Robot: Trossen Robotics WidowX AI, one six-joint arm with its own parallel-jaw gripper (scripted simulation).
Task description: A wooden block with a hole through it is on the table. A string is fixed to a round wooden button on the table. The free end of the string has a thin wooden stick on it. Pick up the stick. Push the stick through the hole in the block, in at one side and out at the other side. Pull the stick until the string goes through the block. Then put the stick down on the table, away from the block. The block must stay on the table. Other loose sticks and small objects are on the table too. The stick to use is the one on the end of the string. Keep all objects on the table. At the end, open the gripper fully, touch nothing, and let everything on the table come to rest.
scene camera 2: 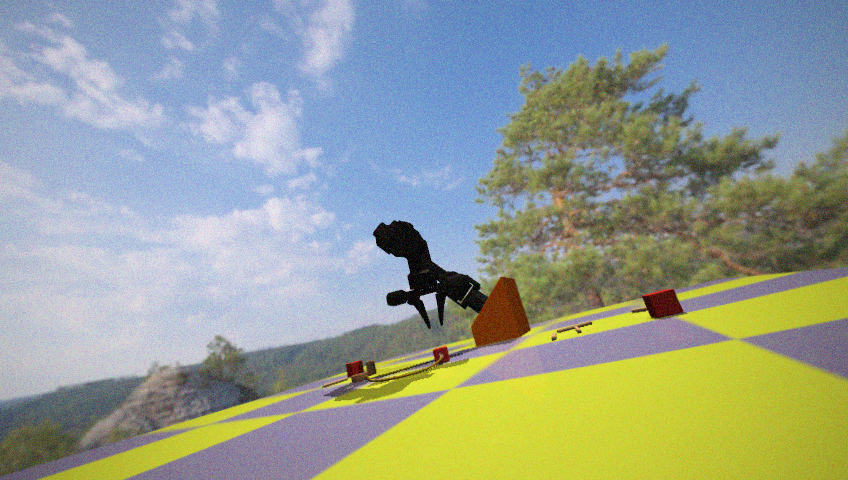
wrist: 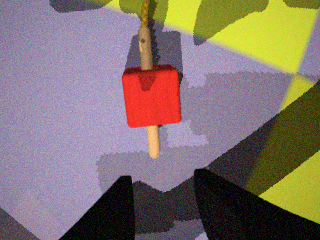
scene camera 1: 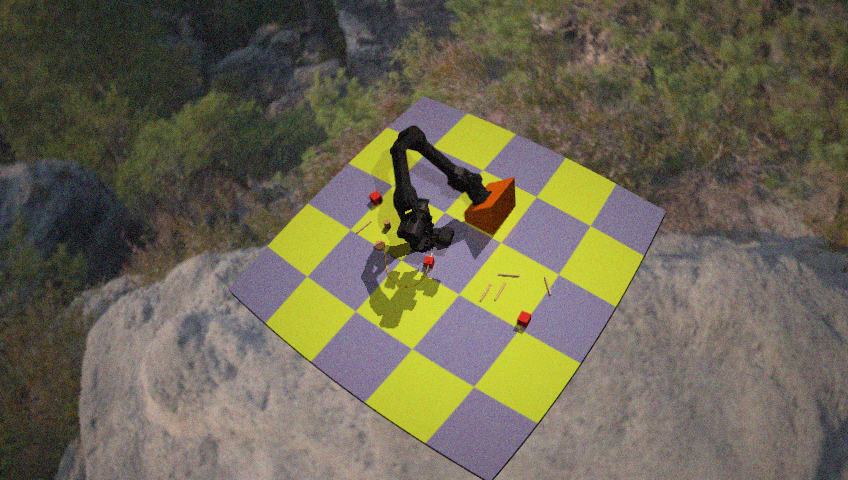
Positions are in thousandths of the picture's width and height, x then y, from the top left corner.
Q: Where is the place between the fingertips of the gripper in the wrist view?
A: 511, 760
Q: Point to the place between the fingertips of the gripper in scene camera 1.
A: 505, 516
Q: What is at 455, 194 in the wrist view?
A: A thin wooden stick.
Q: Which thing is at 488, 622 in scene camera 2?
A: The gripper.
